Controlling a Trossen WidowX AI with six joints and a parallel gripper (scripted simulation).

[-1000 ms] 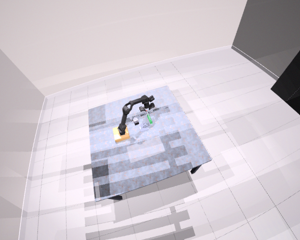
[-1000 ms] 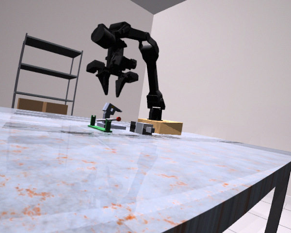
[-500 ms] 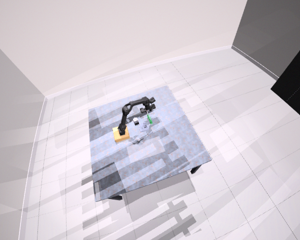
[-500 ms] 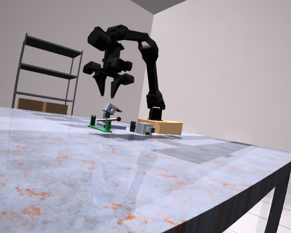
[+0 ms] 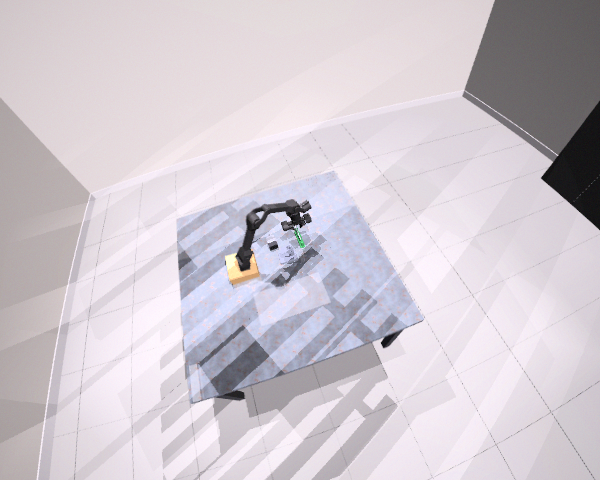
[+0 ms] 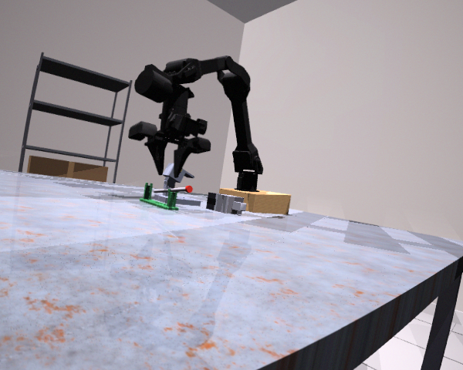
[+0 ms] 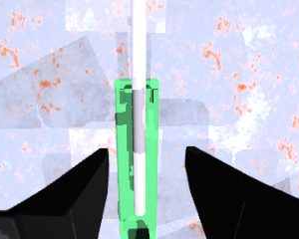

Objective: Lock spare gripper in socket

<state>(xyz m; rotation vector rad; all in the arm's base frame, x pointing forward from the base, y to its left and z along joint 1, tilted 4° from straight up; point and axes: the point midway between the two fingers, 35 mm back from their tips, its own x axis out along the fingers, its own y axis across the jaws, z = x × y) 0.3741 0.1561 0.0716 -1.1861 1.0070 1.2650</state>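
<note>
The green mount is 5 cm below my gripper tip and 4 cm to the right of it. The rest, counted from my gripper tip: spare gripper 18 cm behind, 5 cm below; socket 14 cm to the right, 10 cm behind, 2 cm below.
</note>
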